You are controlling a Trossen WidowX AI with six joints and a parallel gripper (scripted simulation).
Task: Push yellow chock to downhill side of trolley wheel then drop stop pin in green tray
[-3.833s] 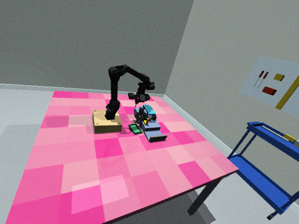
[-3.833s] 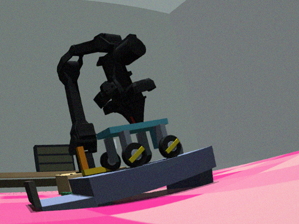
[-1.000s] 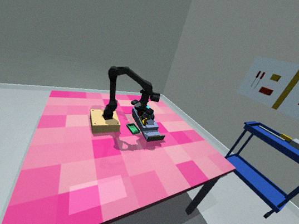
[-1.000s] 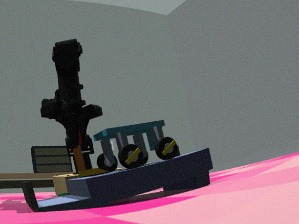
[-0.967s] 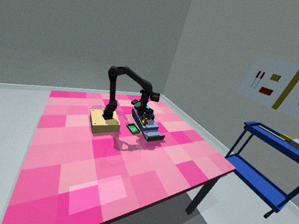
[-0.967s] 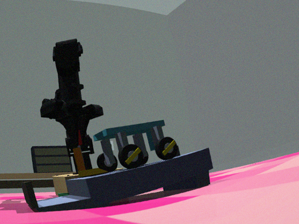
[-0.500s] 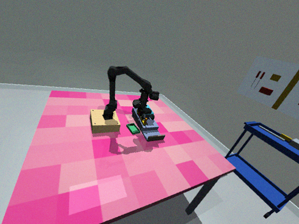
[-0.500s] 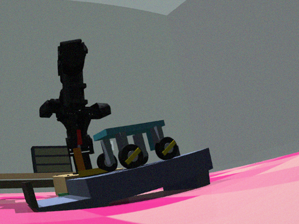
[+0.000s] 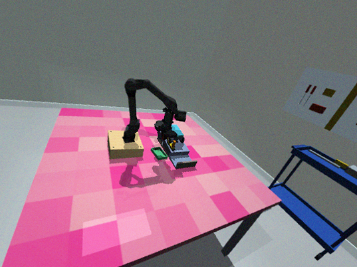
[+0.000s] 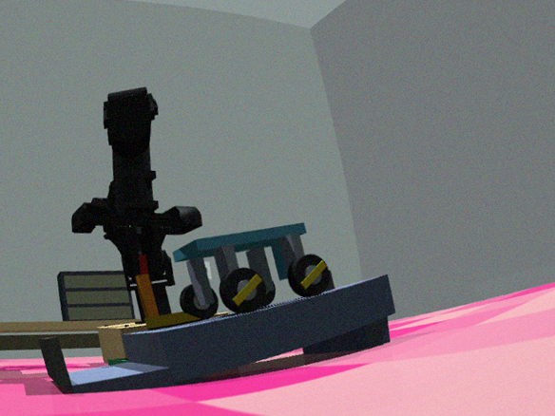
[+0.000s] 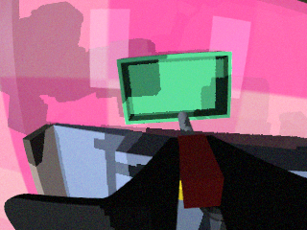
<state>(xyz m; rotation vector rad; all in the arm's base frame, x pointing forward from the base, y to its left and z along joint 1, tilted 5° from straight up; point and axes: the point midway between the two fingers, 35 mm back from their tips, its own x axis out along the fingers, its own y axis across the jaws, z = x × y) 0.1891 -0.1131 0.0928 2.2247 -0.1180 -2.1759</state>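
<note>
The green tray lies 1 cm behind my gripper tip and 13 cm below it. The rest, counted from my gripper tip: yellow chock 7 cm ahead, 1 cm to the right, 4 cm below; trolley 14 cm ahead, 6 cm to the left, 1 cm below; red-headed stop pin right at my gripper tip.
</note>
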